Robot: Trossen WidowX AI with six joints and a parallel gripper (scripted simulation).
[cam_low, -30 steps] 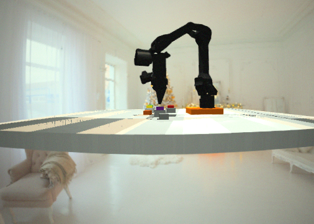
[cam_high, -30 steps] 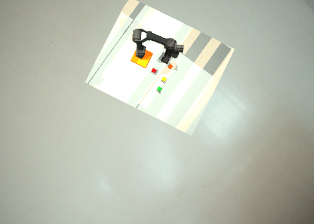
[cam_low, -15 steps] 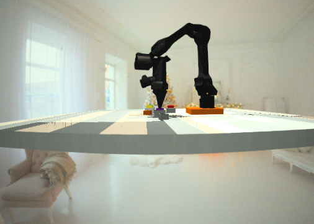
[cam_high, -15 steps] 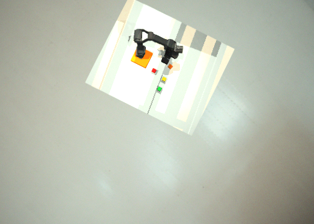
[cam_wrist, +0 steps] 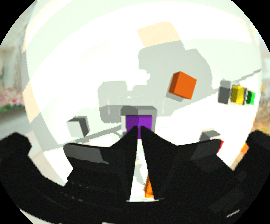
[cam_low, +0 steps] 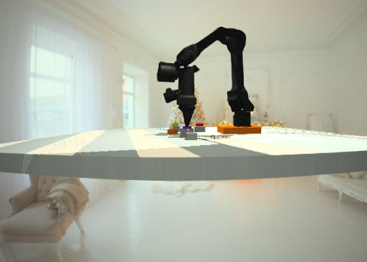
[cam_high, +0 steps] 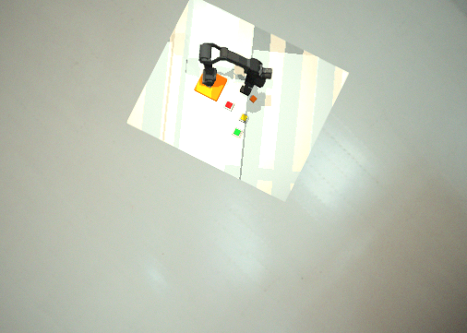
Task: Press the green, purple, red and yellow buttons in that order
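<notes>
My gripper tip is now 10 mm above the purple button. Round my gripper tip: grey block: 20 mm behind, 110 mm to the left, 20 mm below; red button: 40 mm behind, 180 mm to the right, 10 mm below; orange block: 60 mm ahead, 60 mm to the right, 20 mm below.
</notes>
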